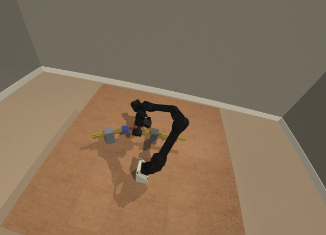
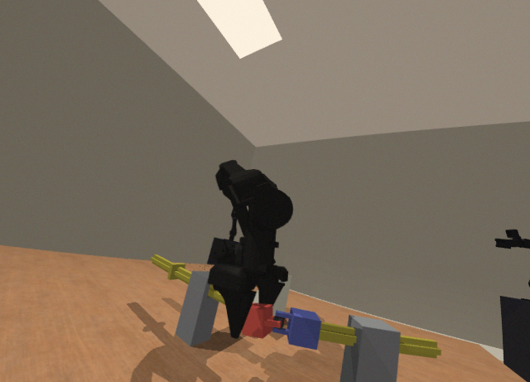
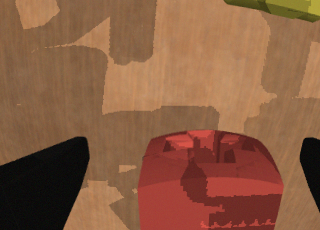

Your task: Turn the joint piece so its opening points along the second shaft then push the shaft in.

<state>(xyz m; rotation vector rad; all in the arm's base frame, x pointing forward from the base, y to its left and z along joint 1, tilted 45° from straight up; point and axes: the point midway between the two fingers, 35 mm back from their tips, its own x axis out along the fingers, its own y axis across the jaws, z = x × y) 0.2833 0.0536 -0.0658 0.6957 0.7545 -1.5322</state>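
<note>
The red joint piece lies 10 mm to the left of my gripper tip and 20 mm above it.
</note>
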